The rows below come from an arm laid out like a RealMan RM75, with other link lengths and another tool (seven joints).
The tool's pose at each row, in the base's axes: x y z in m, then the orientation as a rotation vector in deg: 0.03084, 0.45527, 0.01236, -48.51, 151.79, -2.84; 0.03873, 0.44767, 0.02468, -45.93, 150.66, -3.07; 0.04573, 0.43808, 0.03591, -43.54, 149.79, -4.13; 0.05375, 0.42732, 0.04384, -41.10, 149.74, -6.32; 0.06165, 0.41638, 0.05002, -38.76, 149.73, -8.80; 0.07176, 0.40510, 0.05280, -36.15, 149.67, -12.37; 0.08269, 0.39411, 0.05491, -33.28, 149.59, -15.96; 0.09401, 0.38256, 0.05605, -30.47, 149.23, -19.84; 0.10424, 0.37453, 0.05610, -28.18, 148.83, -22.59; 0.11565, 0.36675, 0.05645, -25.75, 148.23, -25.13
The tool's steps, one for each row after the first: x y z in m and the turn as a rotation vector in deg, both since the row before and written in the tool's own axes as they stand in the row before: -0.00566, -0.01234, -0.00936, 0.99, -1.59, 1.48; -0.00409, -0.01337, -0.00846, 1.43, -1.10, 1.31; -0.00348, -0.01445, -0.00469, 2.00, -0.05, 1.33; -0.00297, -0.01430, -0.00266, 2.16, 0.13, 1.22; -0.00354, -0.01487, 0.00190, 2.94, 0.36, 1.23; -0.00441, -0.01457, 0.00359, 3.00, 0.42, 1.40; -0.00449, -0.01461, 0.00540, 3.24, 0.35, 1.29; -0.00502, -0.01034, 0.00608, 2.38, 0.17, 1.11; -0.00643, -0.01019, 0.00676, 2.32, -0.01, 1.24
